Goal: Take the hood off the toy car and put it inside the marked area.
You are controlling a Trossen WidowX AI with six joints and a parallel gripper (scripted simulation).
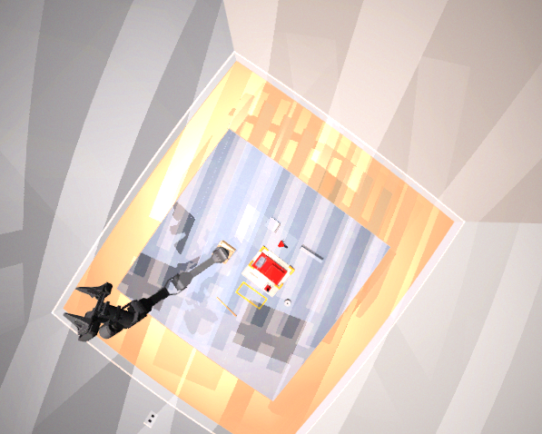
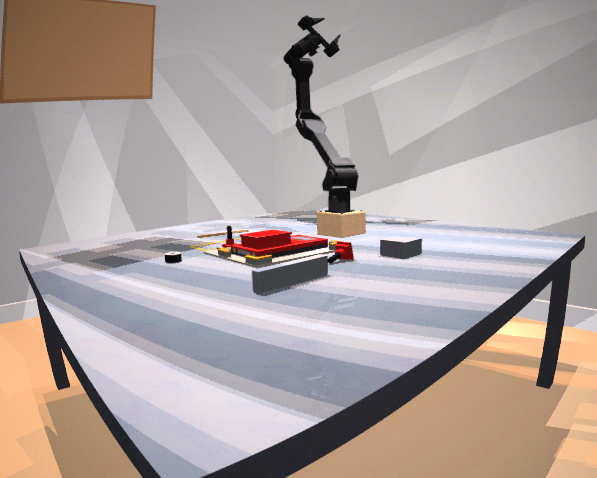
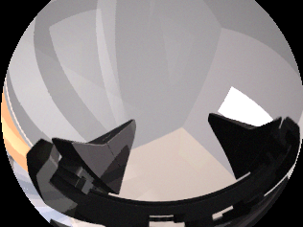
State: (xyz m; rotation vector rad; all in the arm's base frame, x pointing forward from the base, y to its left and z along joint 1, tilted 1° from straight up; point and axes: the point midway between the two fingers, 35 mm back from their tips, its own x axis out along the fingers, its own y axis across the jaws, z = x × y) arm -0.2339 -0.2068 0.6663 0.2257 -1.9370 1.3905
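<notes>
The hood lies 710 mm below my gripper tip, 600 mm ahead of it and 230 mm to the left of it. Round my gripper tip: black wheel (770 mm ahead, 740 mm below, 90 mm to the left); then long grey bar (750 mm ahead, 740 mm below, 440 mm to the left); then thin wooden stick (750 mm below, 440 mm ahead, 120 mm to the right).
</notes>
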